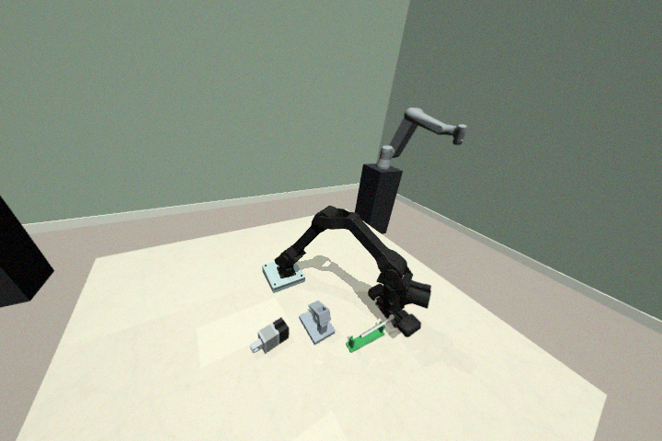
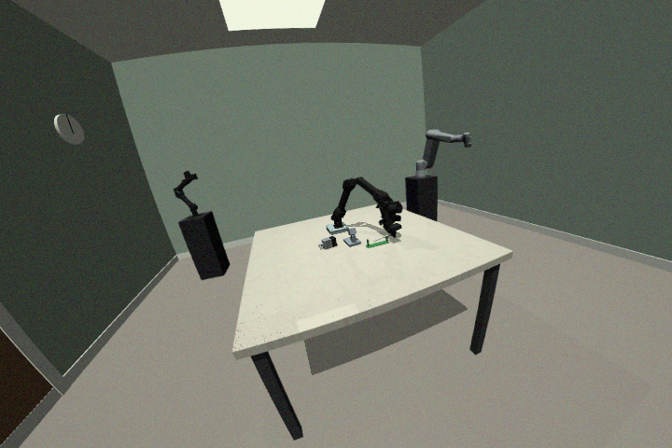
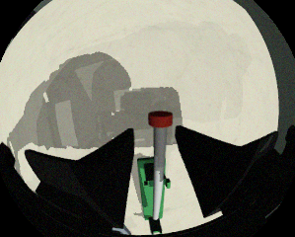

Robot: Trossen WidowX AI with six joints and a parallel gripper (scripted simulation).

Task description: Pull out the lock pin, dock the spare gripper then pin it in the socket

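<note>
My gripper tip is 11 cm to the left of the green cradle. The rest, counted from my gripper tip: spare gripper 11 cm behind, 39 cm to the right; mount 10 cm behind, 23 cm to the right, 2 cm above.
</note>
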